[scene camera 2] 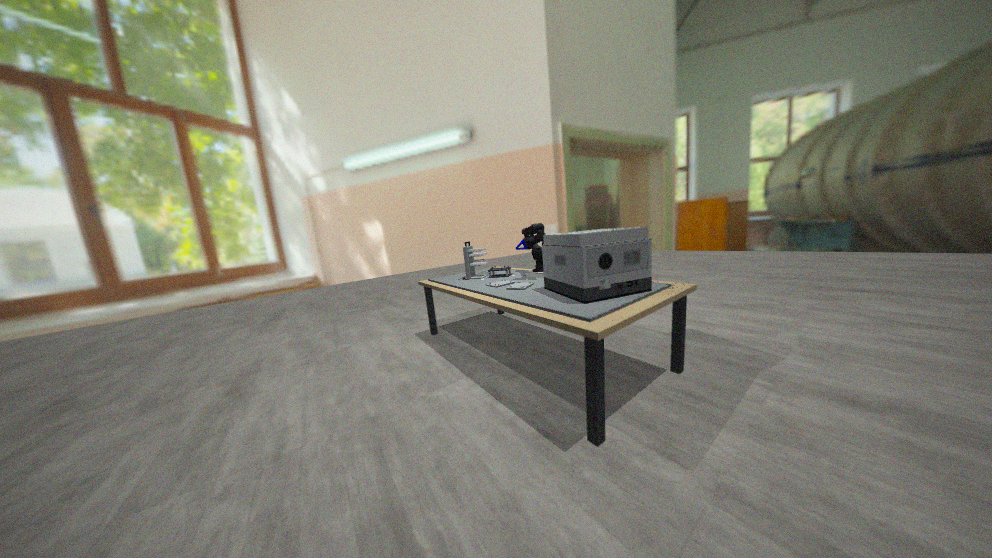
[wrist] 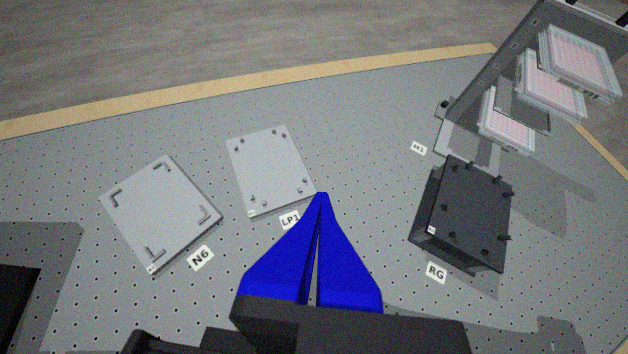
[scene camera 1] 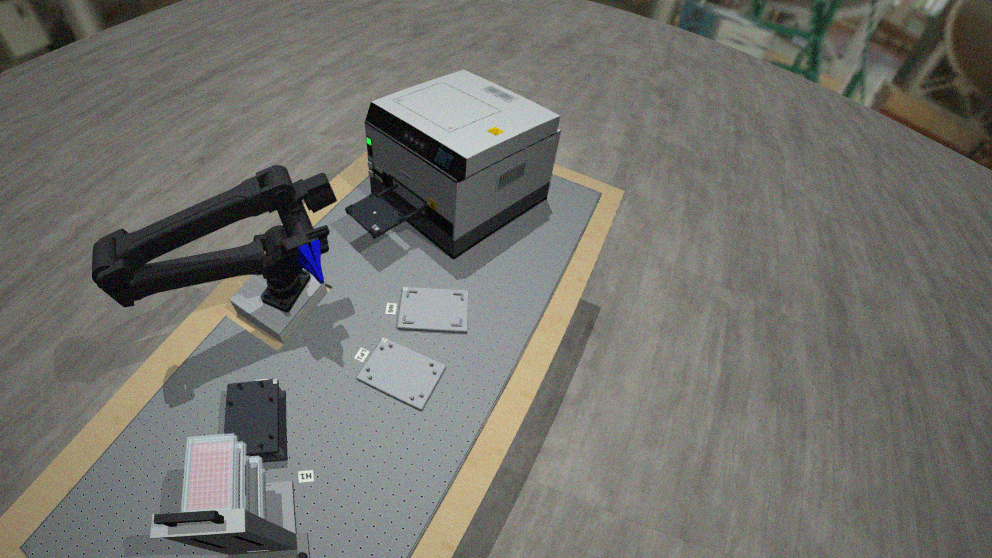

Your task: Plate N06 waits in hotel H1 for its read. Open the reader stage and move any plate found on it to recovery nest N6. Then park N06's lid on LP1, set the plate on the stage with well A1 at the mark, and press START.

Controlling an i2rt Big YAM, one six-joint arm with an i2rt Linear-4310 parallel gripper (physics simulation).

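Places are measured from the arm's base along level axes (x ahead, y left, z up), in metres.
Pixels of known places: gripper, between the fingertips: [scene camera 2: 515, 248] [wrist: 321, 198] [scene camera 1: 322, 282]; arm's base, origin of its link: [scene camera 2: 542, 270] [scene camera 1: 286, 288].
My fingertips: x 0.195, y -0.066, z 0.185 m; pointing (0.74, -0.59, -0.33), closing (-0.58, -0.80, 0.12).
Ahead of a thing's pixels: the offset from my fingertips to its top centre.
My gripper [scene camera 1: 322, 281] [scene camera 2: 517, 247] [wrist: 321, 198] is shut and empty, held in the air by the arm's base. The reader {0.089 m up, 0.076 m ahead, 0.603 m left} [scene camera 1: 457, 159] [scene camera 2: 597, 263] has its dark stage {0.114 m down, 0.048 m back, 0.363 m left} [scene camera 1: 378, 213] slid out, with no plate on it. Nest N6 {0.205 m down, 0.169 m ahead, 0.166 m left} [scene camera 1: 433, 310] [wrist: 160, 212] is a bare grey plate with corner brackets. LP1 {0.203 m down, 0.162 m ahead, 0.020 m right} [scene camera 1: 400, 374] [wrist: 270, 170] is a bare grey plate with small pegs. Hotel H1 [scene camera 1: 267, 530] [wrist: 467, 92] [scene camera 2: 467, 260] holds several lidded pinkish plates, one above another; the top plate {0.010 m up, 0.009 m ahead, 0.412 m right} [scene camera 1: 209, 475] [wrist: 580, 65] shows best. I cannot tell which is N06. The START button is too small to make out.
A dark raised block {0.147 m down, 0.077 m back, 0.264 m right} [scene camera 1: 253, 416] [wrist: 472, 215], labelled RG in the wrist view, stands between the arm's base and the hotel, with pegs on top. The arm's base block [scene camera 1: 267, 315] sits at the table's edge. The reader stands at the table's far end.
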